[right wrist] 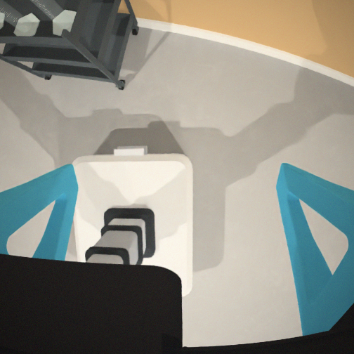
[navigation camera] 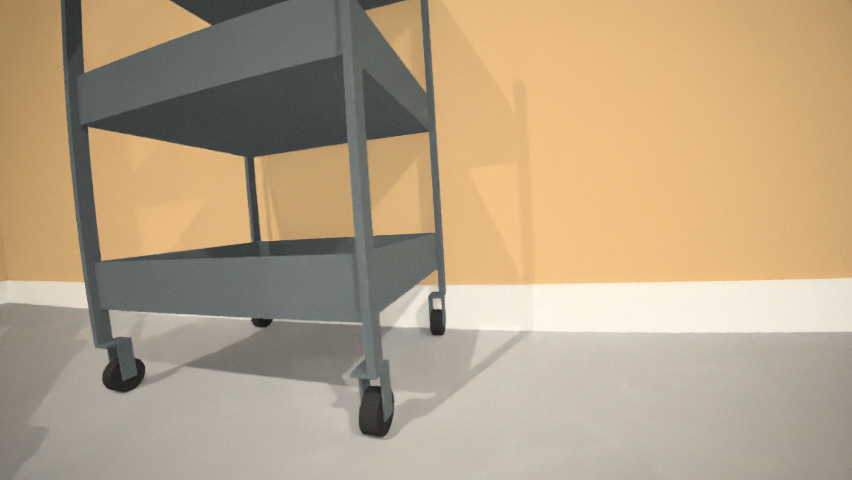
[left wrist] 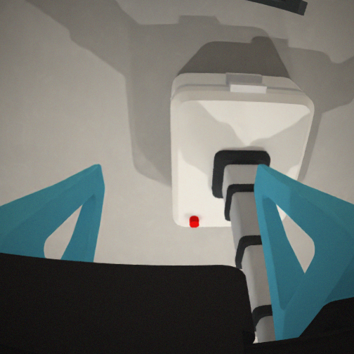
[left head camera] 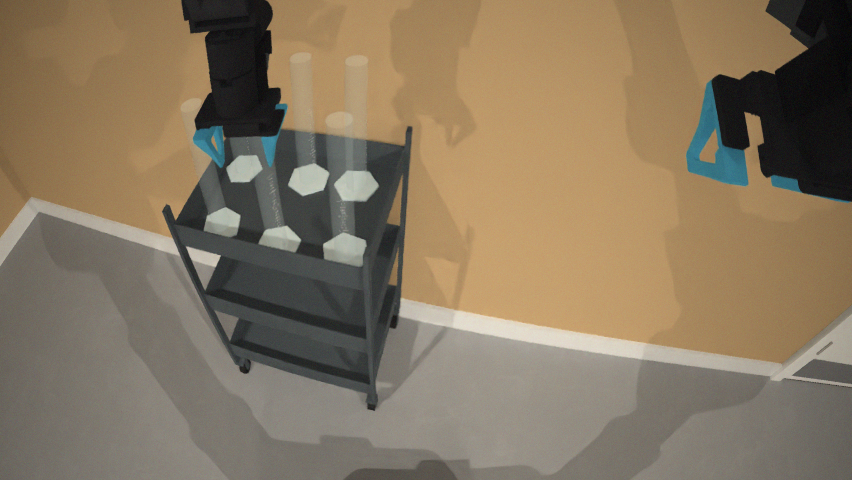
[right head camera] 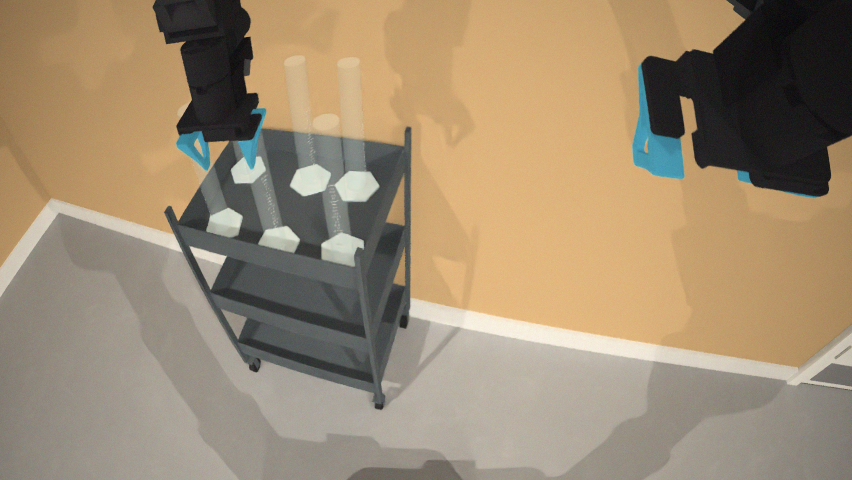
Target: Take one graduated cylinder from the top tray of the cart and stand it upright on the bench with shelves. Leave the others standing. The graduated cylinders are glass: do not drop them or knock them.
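Frame: origin at the left arm's base, x ahead, y left, z up, level; metres.
Seen in the pictures: left gripper, fingertip midpoint: [left head camera: 246, 164] [right head camera: 230, 167]; right gripper, fingertip midpoint: [left head camera: 733, 170] [right head camera: 690, 163].
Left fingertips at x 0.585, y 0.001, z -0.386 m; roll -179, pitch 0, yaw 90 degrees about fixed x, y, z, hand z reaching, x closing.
Observation:
A point is followed by its place in that frame.
Several clear graduated cylinders with pale hexagonal bases stand upright on the top tray of the dark grey cart [left head camera: 268, 257] @(x 0.694, y 0.041, z -0.736 m) [right head camera: 268, 257] @(x 0.693, y 0.036, z -0.736 m) [navigation camera: 214, 289] @(x 0.694, y 0.042, z -1.270 m). They include a front-left one [left head camera: 222, 222] @(x 0.781, y 0.165, z -0.739 m) [right head camera: 224, 222] @(x 0.782, y 0.164, z -0.738 m), a front-middle one [left head camera: 280, 239] @(x 0.733, y 0.020, z -0.729 m) [right head camera: 279, 239] @(x 0.735, y 0.019, z -0.731 m) and a back-left one [left head camera: 244, 168] [right head camera: 248, 170]. My left gripper [left head camera: 245, 164] @(x 0.585, y 0.001, z -0.386 m) [right head camera: 230, 167] @(x 0.585, y 0.001, z -0.386 m) [left wrist: 179, 175] is open and empty; it overlaps the tray's back-left part in the head views and hides some glass. No cylinder shows between its fingers in the left wrist view. My right gripper [left head camera: 760, 178] @(x 0.341, y -0.448, z -0.132 m) [right head camera: 712, 172] @(x 0.341, y -0.448, z -0.132 m) [right wrist: 176, 174] is open and empty, right of the cart. The bench does not show.
An orange wall [left head camera: 554, 178] @(x 0.930, y -0.552, z -0.732 m) [navigation camera: 655, 143] @(x 0.915, y -0.617, z -1.096 m) with a white skirting board [left head camera: 536, 335] @(x 0.891, y -0.662, z -1.384 m) [navigation camera: 685, 305] @(x 0.893, y -0.654, z -1.383 m) stands behind the cart. My white robot base [left wrist: 200, 150] [right wrist: 170, 200] shows below the wrists. A white-framed panel [left head camera: 825, 345] @(x 0.613, y -1.762, z -1.123 m) is at the far right of the left head view.

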